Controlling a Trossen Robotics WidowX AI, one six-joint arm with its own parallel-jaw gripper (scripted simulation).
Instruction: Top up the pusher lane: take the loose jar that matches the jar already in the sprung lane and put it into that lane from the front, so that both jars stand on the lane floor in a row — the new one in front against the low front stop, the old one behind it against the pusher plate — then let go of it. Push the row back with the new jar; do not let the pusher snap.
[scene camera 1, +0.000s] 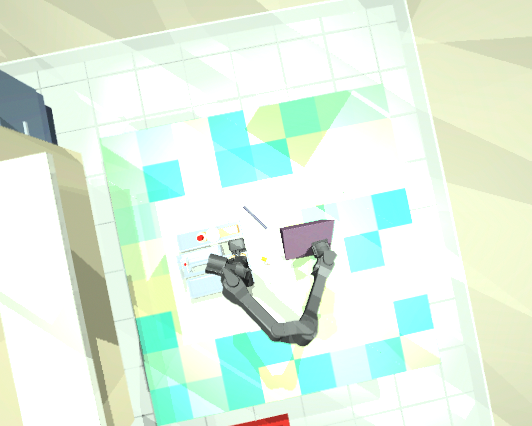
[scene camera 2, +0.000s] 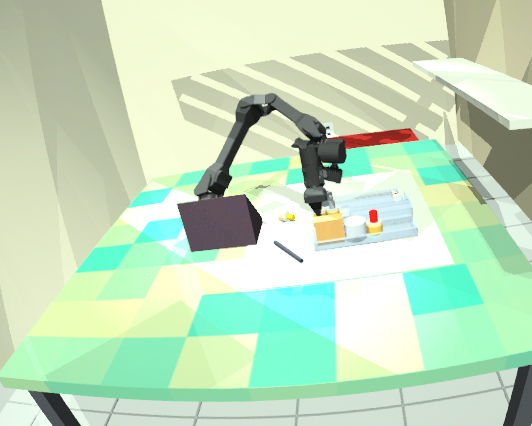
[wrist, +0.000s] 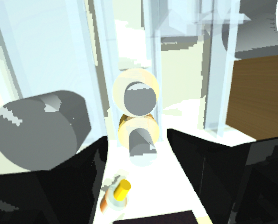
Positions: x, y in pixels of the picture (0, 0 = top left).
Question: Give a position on a jar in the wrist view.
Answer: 136, 92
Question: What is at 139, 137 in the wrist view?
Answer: A jar.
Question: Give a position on a brown box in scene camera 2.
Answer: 328, 227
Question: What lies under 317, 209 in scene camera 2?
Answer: The gripper.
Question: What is the gripper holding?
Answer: Nothing.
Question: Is the gripper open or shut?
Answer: Open.
